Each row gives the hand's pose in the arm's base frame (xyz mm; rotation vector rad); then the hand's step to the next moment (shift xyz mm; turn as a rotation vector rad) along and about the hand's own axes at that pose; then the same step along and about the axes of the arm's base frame.
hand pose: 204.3 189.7 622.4 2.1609 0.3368 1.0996
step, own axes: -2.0 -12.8 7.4 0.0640 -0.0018 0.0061
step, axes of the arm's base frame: 5.5 5.0 -12.9 0.0440 0.0307 0.0355
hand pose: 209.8 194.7 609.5 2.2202 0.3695 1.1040
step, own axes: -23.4 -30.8 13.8 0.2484 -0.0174 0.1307
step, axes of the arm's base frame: -2.6 6.3 -40.5 0.2556 0.0834 0.0825
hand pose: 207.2 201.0 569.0 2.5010 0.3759 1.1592
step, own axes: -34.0 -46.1 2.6 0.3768 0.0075 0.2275
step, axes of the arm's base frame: -23.4 28.0 -44.2 0.4133 0.0899 0.1220
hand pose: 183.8 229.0 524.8 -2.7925 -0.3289 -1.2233
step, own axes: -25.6 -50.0 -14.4 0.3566 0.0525 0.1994
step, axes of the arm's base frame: -38.5 42.3 -9.9 0.3899 0.0384 0.1271
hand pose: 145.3 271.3 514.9 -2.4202 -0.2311 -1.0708
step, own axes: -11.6 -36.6 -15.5 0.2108 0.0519 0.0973
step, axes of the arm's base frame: -30.3 24.7 13.6 0.2241 -0.0055 0.0795
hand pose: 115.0 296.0 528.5 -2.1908 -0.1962 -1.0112
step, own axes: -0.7 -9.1 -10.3 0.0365 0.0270 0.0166
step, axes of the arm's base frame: -10.4 0.1 9.0 0.0459 -0.0145 0.0042
